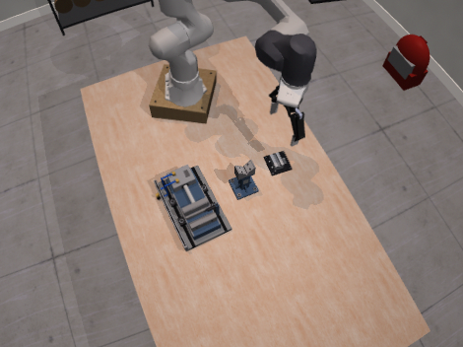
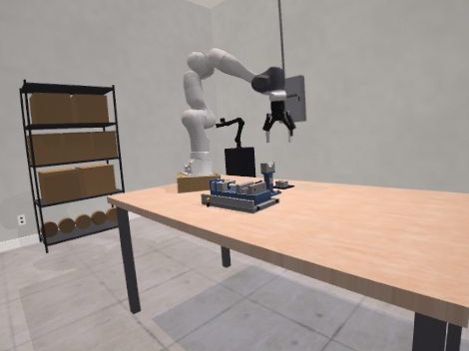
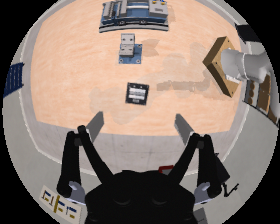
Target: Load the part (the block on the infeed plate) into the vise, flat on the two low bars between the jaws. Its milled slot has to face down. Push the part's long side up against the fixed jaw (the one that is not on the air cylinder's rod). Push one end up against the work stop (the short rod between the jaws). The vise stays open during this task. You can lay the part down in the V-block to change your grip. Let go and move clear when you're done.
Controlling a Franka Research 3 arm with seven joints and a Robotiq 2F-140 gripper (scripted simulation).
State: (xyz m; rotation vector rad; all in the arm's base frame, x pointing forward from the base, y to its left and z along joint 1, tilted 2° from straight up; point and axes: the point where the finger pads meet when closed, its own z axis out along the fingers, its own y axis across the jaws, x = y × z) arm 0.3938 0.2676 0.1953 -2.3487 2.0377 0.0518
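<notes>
My gripper is now 230 mm above the part. Round my hand: vise (90 mm ahead, 370 mm to the right, 220 mm below); then black infeed plate (10 mm to the left, 260 mm below).
</notes>
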